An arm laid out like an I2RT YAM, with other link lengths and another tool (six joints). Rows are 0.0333 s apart.
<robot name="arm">
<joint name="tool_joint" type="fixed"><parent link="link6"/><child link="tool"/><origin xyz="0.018 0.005 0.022" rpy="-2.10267 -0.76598 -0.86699"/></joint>
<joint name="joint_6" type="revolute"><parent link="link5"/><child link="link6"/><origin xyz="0.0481 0 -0.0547"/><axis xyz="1 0 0"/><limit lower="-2.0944" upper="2.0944"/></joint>
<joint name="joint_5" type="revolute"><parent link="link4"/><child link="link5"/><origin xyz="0.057 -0.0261 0.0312"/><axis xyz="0 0 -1"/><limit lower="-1.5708" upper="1.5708"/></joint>
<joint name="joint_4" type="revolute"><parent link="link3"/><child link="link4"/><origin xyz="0.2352 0.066 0.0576"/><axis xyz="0 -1 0"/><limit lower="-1.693" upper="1.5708"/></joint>
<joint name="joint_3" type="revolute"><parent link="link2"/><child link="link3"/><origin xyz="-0.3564 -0.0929 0"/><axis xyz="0 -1 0"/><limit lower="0" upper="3.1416"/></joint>
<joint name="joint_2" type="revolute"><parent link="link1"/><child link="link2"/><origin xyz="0.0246 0.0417 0.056"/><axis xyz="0 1 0"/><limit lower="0" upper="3.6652"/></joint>
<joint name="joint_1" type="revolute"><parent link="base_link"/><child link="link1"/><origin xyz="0 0 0.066"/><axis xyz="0 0 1"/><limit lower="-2.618" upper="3.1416"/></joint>
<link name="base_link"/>
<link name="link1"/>
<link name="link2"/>
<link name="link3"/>
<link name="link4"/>
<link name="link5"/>
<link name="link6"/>
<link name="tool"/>
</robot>
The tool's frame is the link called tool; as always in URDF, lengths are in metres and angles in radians.
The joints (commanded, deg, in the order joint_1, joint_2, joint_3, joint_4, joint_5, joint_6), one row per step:
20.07, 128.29, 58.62, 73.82, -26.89, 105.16
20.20, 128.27, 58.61, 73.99, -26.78, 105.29
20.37, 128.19, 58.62, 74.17, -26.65, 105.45
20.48, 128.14, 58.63, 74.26, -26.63, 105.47
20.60, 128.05, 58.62, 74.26, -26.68, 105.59
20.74, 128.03, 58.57, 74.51, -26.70, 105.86
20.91, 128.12, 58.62, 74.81, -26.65, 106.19
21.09, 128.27, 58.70, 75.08, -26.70, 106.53
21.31, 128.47, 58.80, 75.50, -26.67, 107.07
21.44, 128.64, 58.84, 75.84, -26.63, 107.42
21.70, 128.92, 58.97, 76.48, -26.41, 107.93
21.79, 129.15, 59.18, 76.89, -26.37, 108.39
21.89, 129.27, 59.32, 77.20, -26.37, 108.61
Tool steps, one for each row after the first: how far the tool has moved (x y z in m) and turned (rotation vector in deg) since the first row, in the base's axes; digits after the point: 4 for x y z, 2 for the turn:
-0.0003, 0.0010, 0.0005, 0.16, -0.07, 0.03
-0.0008, 0.0022, 0.0015, 0.37, -0.20, 0.08
-0.0011, 0.0031, 0.0022, 0.44, -0.33, 0.17
-0.0016, 0.0041, 0.0028, 0.54, -0.32, 0.35
-0.0022, 0.0053, 0.0032, 0.80, -0.33, 0.53
-0.0024, 0.0068, 0.0032, 1.12, -0.32, 0.68
-0.0025, 0.0085, 0.0028, 1.42, -0.26, 0.93
-0.0025, 0.0106, 0.0023, 1.90, -0.16, 1.17
-0.0025, 0.0118, 0.0017, 2.21, -0.10, 1.29
-0.0024, 0.0141, 0.0011, 2.75, -0.17, 1.38
-0.0016, 0.0152, 0.0009, 3.20, -0.19, 1.48
-0.0013, 0.0163, 0.0011, 3.47, -0.33, 1.61

